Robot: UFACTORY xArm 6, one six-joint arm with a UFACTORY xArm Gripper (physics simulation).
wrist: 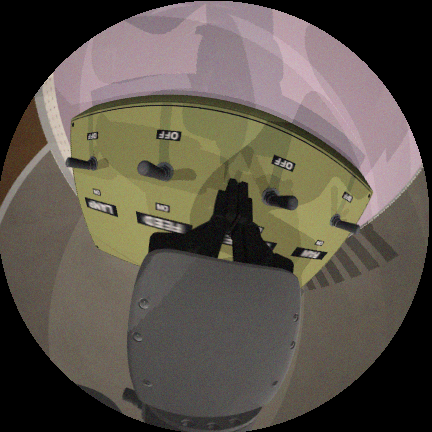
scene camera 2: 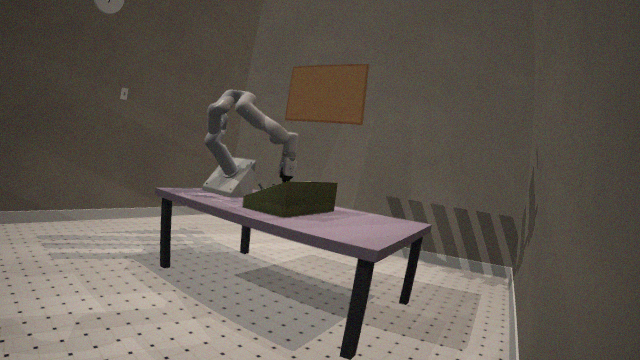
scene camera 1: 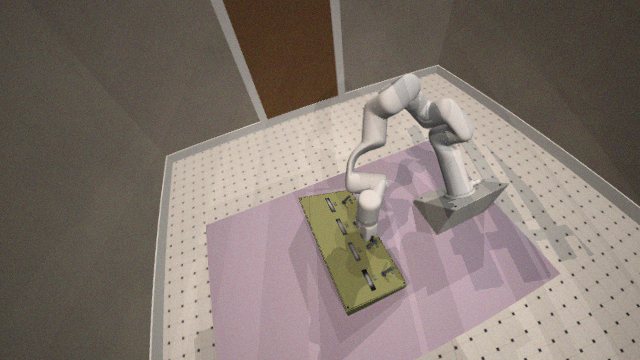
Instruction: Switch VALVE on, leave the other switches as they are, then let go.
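Where they show: gripper, fingertip midpoint: [wrist: 233, 190]; arm's base at its link origin: [scene camera 2: 231, 170] [scene camera 1: 459, 193].
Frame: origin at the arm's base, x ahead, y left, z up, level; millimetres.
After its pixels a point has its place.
The olive switch panel [scene camera 1: 332, 252] @(x 599, y 91, z 5 mm) [scene camera 2: 305, 200] @(x 658, y -18, z -71 mm) [wrist: 120, 195] @(x 518, y -88, z -41 mm) lies on the table with four levers. In the wrist view the LAMP lever [wrist: 80, 163] @(x 469, y -145, z -36 mm), FEED lever [wrist: 154, 170] @(x 443, y -28, z -29 mm) and FAN lever [wrist: 345, 224] @(x 413, y 199, z -37 mm) show with their name plates. The remaining lever [wrist: 281, 199] @(x 424, y 79, z -29 mm), between FEED and FAN, has its name plate mostly hidden by the gripper; by its place it is VALVE. Its OFF label is above it, and its ON label is partly covered. Its exact tilt is hard to judge. My gripper [scene camera 1: 371, 240] @(x 449, y 44, z -44 mm) [scene camera 2: 286, 178] @(x 449, y 44, z -44 mm) [wrist: 233, 190] @(x 449, y 44, z -44 mm) is shut and empty, low over the panel between the FEED and VALVE levers.
The panel rests on the pink table [scene camera 1: 255, 265] @(x 962, y 6, z -147 mm) [scene camera 2: 370, 235] @(x 1078, y -75, z -147 mm). The arm's grey wedge base [scene camera 1: 450, 215] @(x 118, y 95, z 40 mm) [scene camera 2: 242, 175] @(x 115, y 3, z -14 mm) stands on the same table, on the OFF side of the panel. The FEED and FAN levers flank the VALVE lever.
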